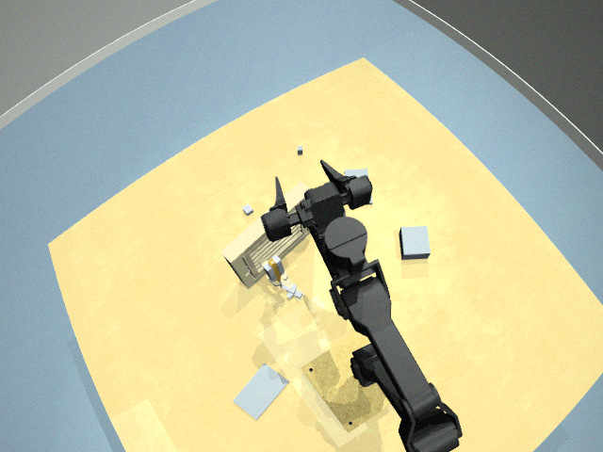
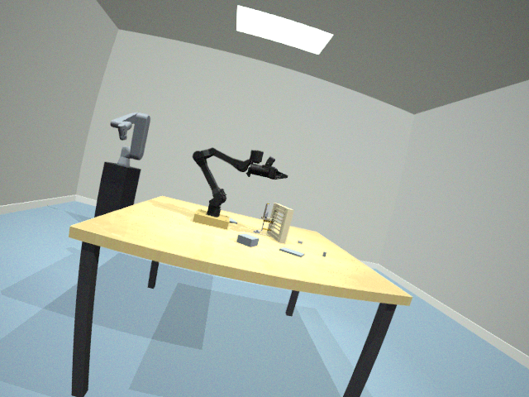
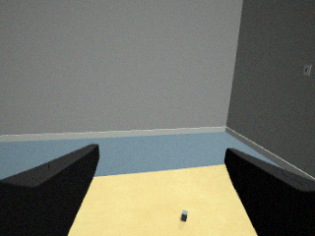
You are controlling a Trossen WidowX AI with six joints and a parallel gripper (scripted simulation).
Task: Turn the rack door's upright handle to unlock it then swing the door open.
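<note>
My gripper tip is 7 cm past the upright handle, 10 cm to the right of it and 25 cm above it. The rest, counted from my gripper tip: small cube (28 cm ahead, 10 cm to the right, 34 cm below).
</note>
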